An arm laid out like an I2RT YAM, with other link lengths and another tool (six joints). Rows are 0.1 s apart.
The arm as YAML. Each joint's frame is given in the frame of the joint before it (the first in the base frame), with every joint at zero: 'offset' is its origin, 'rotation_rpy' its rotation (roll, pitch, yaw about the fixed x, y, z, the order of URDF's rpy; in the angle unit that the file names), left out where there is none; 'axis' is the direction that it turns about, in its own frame. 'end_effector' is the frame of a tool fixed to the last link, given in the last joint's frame.
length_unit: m
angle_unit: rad
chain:
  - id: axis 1
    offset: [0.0, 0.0, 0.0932]
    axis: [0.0, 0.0, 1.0]
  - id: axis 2
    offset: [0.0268, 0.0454, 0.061]
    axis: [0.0, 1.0, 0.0]
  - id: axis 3
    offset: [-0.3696, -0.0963, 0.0]
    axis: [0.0, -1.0, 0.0]
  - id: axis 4
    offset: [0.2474, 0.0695, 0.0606]
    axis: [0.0, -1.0, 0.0]
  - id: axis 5
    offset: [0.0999, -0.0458, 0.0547]
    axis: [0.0, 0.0, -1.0]
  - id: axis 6
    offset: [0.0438, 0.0, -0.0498]
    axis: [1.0, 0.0, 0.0]
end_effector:
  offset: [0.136, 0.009, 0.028]
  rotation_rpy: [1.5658, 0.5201, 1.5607]
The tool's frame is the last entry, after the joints.
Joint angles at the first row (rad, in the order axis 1, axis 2, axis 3, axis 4, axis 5, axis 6):
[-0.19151 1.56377 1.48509 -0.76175 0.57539 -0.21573]
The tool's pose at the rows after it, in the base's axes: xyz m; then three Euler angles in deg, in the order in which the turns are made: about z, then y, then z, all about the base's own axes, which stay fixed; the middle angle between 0 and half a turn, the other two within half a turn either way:
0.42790, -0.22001, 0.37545, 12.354, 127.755, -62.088
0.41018, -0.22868, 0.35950, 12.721, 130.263, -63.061
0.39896, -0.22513, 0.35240, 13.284, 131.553, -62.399
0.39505, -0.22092, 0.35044, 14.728, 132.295, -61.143
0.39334, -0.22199, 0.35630, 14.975, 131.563, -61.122
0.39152, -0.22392, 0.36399, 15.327, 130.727, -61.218
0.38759, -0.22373, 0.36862, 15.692, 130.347, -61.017
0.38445, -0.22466, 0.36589, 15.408, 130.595, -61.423
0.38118, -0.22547, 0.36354, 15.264, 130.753, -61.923
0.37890, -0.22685, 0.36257, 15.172, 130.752, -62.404
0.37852, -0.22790, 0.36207, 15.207, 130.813, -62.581
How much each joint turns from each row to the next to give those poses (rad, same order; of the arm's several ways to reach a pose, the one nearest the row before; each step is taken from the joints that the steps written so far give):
[-0.02486 0.00968 -0.04400 0.01197 0.06520 0.01021]
[-0.04059 -0.02156 -0.05157 -0.00020 -0.04059 0.00903]
[-0.00729 -0.02779 -0.03952 -0.00009 -0.02475 0.00397]
[-0.00012 -0.01560 -0.01656 -0.00017 -0.02093 0.01096]
[-0.00128 -0.00852 0.00455 0.00013 0.00628 -0.00381]
[-0.00273 -0.00779 0.01081 -0.00376 0.00755 -0.00252]
[-0.00203 -0.01345 -0.00024 -0.00387 0.00018 -0.00231]
[-0.00425 -0.00393 -0.00980 0.00015 -0.00059 -0.00001]
[-0.00288 -0.00437 -0.00977 -0.00024 0.00211 0.00438]
[-0.00321 -0.00237 -0.00505 0.00006 0.00325 0.00323]
[-0.00265 0.00111 -0.00015 0.00000 -0.00034 0.00158]

